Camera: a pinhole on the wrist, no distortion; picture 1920 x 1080 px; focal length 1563.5 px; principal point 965.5 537.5 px. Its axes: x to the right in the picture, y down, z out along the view. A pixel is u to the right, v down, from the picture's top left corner.
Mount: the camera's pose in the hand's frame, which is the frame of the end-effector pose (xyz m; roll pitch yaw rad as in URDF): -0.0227 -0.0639 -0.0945 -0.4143 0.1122 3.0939
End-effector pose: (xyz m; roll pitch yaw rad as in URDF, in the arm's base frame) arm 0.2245 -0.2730 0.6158 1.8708 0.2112 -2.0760
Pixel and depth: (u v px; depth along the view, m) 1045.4 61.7 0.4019
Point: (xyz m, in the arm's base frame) 0.0513 -0.0265 0.4401
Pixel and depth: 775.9 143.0 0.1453
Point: 0.2232 -0.2225 0.5219
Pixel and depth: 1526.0 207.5 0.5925
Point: 0.0519 0.2374 0.3808
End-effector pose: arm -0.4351 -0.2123 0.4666 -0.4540 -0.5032 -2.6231
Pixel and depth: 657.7 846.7 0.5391
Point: -0.3311 0.0567 0.9087
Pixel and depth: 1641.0 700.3 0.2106
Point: -0.3260 -0.0205 0.5240
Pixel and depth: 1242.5 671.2 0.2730
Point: -0.3236 -0.0208 0.5996
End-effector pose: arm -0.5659 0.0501 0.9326 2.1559 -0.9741 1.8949
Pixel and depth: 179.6 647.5 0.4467
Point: -0.5915 0.4886 0.8211
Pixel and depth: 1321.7 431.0 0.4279
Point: -0.4952 0.2619 0.6041
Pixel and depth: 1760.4 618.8 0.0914
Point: -0.6396 0.0435 0.8243
